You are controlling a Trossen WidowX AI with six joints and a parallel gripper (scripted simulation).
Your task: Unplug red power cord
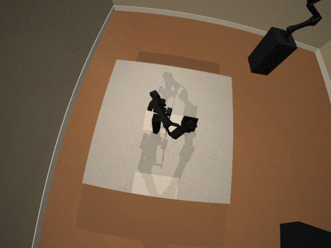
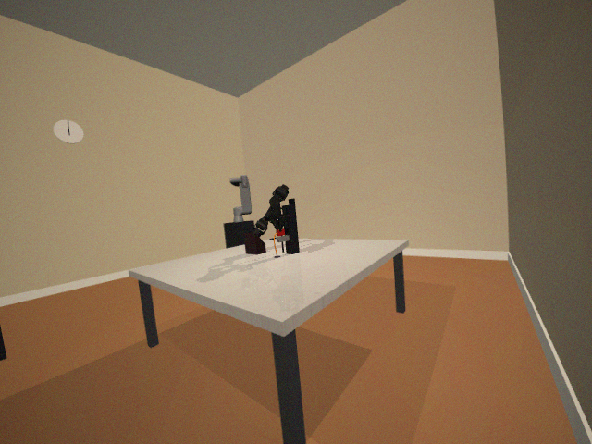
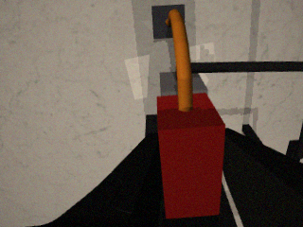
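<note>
Now: the red plug 3 cm to the left of my gripper tip.
</note>
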